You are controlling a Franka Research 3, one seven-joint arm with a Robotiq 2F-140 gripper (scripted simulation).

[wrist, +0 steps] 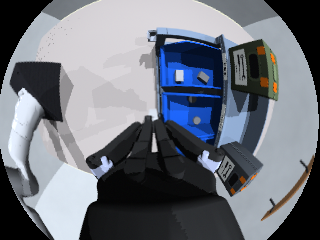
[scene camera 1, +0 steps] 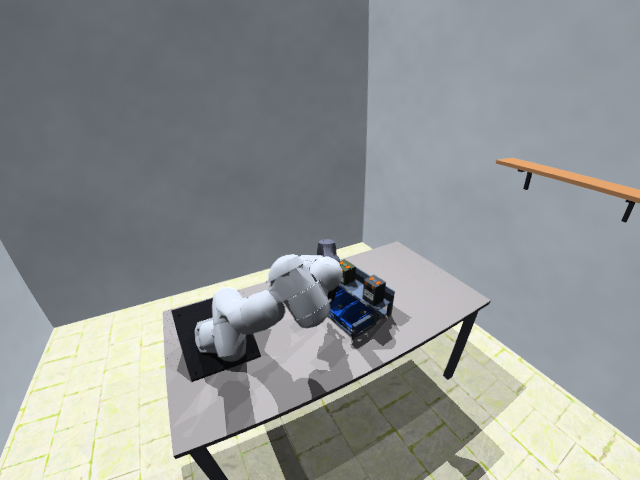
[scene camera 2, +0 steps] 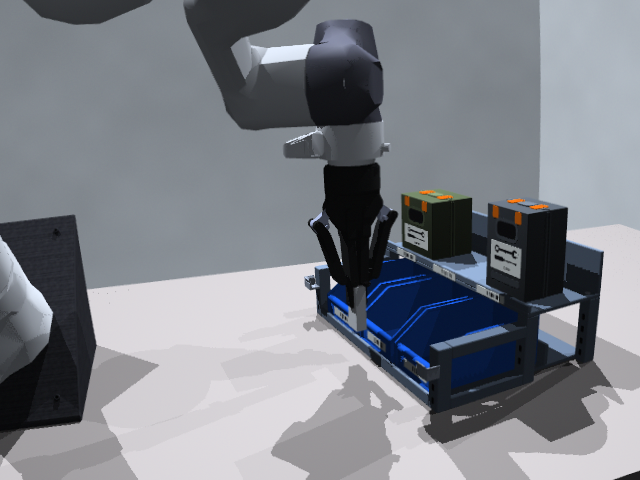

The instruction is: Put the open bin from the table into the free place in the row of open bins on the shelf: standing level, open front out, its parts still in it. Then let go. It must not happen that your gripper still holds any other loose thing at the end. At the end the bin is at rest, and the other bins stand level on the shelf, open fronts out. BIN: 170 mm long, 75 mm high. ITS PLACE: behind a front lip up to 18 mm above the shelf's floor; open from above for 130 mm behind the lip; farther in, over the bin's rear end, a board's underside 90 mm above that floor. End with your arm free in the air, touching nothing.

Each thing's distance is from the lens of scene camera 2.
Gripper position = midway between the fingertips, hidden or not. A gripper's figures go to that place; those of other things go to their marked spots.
my gripper [scene camera 2: 357, 327]: 86 cm
green box [scene camera 2: 437, 224]: 97 cm
